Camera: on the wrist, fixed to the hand. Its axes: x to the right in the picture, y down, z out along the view.
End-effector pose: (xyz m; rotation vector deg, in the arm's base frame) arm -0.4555 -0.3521 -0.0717 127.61 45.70 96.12
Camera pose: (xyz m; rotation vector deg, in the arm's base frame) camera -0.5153 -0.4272 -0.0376 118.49 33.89 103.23
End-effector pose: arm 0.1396 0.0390 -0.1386 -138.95 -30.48 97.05
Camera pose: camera 0.2160 -0.0209 -0.1077 149.36 37.32 -90.80
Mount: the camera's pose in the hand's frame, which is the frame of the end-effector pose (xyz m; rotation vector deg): -0.0255 0.0620 -0.0767 -10.72 5.14 2.32
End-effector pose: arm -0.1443 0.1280 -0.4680 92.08 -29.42 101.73
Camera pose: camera -0.2422 0.1323 -0.4959 79.74 -37.43 101.09
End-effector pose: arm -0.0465 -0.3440 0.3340 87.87 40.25 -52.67
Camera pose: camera 0.0056 -0.2771 0.3905 81.59 45.62 -42.21
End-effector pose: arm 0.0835 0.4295 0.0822 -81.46 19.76 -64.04
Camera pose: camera 0.0365 0.3893 0.0012 -87.30 31.62 -65.42
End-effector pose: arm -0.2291 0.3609 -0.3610 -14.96 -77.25 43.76
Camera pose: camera -0.1791 0.4098 -0.4351 -26.74 -76.42 37.37
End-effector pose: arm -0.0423 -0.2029 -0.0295 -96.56 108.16 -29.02
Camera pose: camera -0.1370 -0.1753 -0.0041 -101.05 119.49 -23.27
